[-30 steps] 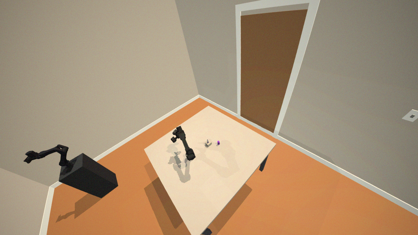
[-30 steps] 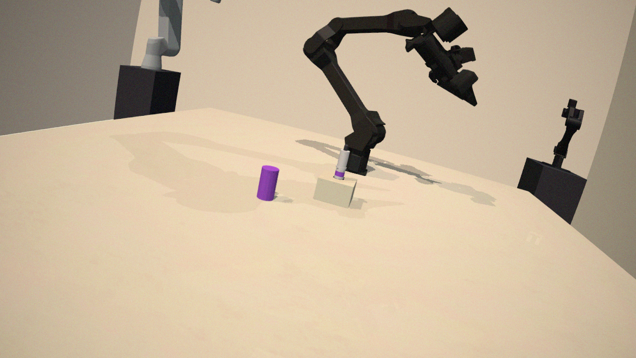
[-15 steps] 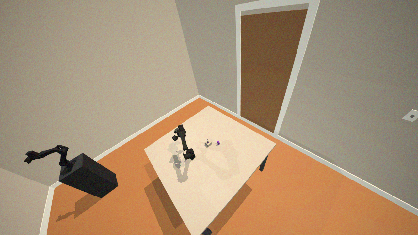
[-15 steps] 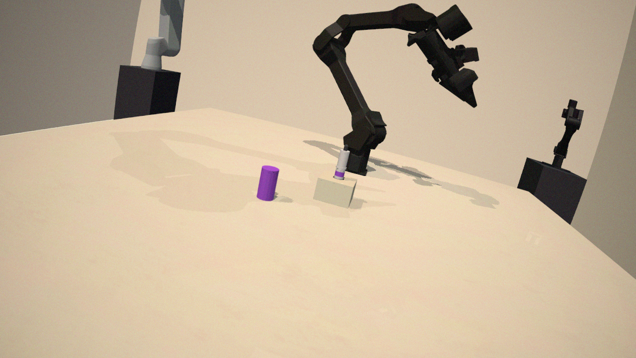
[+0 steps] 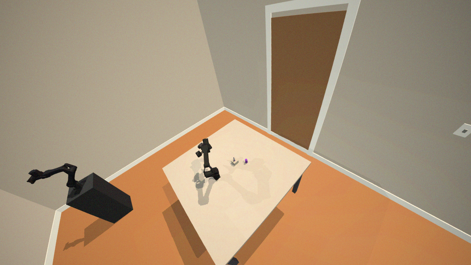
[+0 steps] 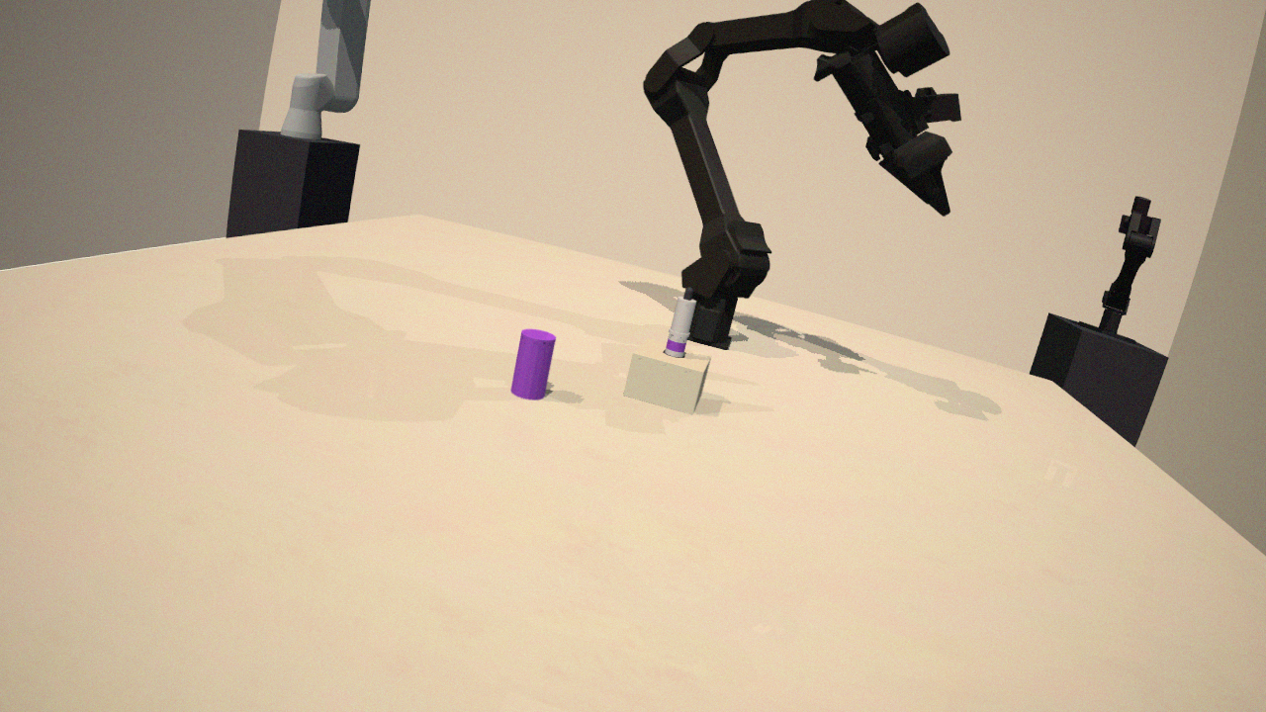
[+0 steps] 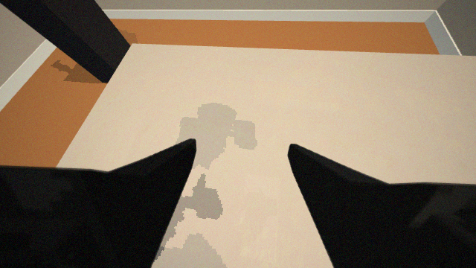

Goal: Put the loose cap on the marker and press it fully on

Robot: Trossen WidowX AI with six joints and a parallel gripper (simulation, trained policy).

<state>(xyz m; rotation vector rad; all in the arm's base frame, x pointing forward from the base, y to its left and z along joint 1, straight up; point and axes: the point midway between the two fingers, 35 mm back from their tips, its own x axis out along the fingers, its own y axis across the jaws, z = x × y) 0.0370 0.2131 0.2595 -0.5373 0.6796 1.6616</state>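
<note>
Now: the purple cap 340 mm ahead of my gripper tip, 350 mm to the right of it and 210 mm below it. From my gripper tip the other things lie so: pale holder block 240 mm ahead, 240 mm to the right, 220 mm below.
</note>
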